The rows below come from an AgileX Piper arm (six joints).
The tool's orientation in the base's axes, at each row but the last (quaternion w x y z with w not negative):
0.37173 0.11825 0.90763 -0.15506
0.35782 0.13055 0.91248 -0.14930
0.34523 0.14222 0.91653 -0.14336
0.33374 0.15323 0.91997 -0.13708
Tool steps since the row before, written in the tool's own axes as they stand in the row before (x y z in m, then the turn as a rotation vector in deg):
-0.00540 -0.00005 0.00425 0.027 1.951 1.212
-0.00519 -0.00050 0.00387 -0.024 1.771 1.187
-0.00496 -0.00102 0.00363 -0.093 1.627 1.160
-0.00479 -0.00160 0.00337 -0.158 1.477 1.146
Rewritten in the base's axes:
0.00645 -0.00215 0.00098 1.398 1.358 -1.216
0.00589 -0.00256 0.00097 1.357 1.194 -1.131
0.00536 -0.00305 0.00089 1.339 1.061 -1.041
0.00483 -0.00357 0.00089 1.323 0.916 -0.965

